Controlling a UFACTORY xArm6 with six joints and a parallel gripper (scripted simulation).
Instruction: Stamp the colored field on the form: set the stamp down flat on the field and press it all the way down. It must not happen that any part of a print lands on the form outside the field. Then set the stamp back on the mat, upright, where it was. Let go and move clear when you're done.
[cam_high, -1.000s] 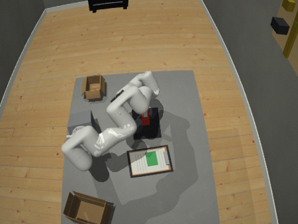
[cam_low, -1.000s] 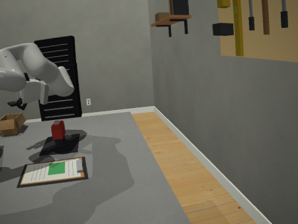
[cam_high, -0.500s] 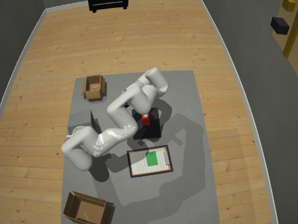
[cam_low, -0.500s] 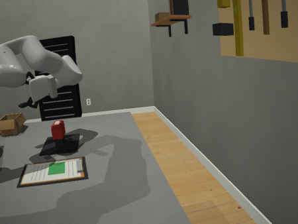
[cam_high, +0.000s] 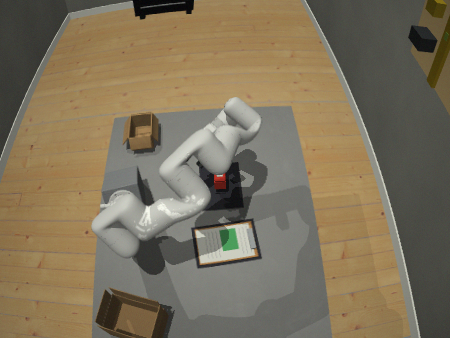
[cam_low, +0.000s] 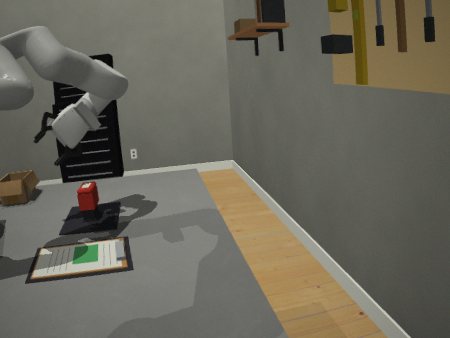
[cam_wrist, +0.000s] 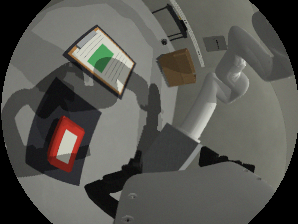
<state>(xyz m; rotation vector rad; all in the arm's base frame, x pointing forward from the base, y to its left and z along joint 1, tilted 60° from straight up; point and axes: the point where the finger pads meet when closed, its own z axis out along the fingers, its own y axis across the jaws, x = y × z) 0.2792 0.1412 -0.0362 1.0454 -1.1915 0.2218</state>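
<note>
The red stamp is 170 mm below my hand, 100 mm ahead of it and 20 mm to the left of it. From my hand the other things lie so: clipboard with form: 240 mm to the right, 220 mm below, 90 mm ahead; dark mat: 220 mm below, 100 mm ahead, 20 mm to the left; dark stamp base: 200 mm below, 100 mm ahead, 20 mm to the left.
</note>
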